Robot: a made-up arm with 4 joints.
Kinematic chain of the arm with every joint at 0, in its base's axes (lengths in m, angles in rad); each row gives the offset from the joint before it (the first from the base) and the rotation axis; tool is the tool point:
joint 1: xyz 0 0 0.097 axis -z
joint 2: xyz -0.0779 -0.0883 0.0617 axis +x
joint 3: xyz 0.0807 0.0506 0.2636 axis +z
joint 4: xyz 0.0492 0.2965 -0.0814 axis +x
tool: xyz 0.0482 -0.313 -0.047
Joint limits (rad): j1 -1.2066..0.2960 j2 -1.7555..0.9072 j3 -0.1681..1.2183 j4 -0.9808..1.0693
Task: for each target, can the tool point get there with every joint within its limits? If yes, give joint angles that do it. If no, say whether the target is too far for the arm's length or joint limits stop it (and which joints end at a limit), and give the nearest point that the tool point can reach.
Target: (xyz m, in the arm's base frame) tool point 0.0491 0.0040 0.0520
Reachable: yes | joints 0.0410 -0.9073 0.7877 0.4317
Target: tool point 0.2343 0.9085 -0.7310
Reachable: no: too far | nearest point 0.0719 0.2789 -0.0934 | short by 0.911 m
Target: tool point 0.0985 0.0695 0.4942
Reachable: yes | joints 0.0400 -0.1885 0.1137 -0.7449
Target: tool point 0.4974 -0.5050 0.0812
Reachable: no: joint limits stop it (at a limit: joint 1, joint 2, joint 3, joint 4) | nearest point 0.1738 -0.2154 -0.0233 | short by 0.447 m
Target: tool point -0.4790 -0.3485 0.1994
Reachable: no: joint limits stop it (at a limit: joint 1, joint 2, joint 3, joint 4) | nearest point -0.2030 -0.1881 -0.0233 | short by 0.389 m
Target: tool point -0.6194 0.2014 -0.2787
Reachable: no: joint limits stop it (at a limit: joint 1, joint 4) | nearest point -0.2859 0.0953 -0.0718 | short by 0.407 m
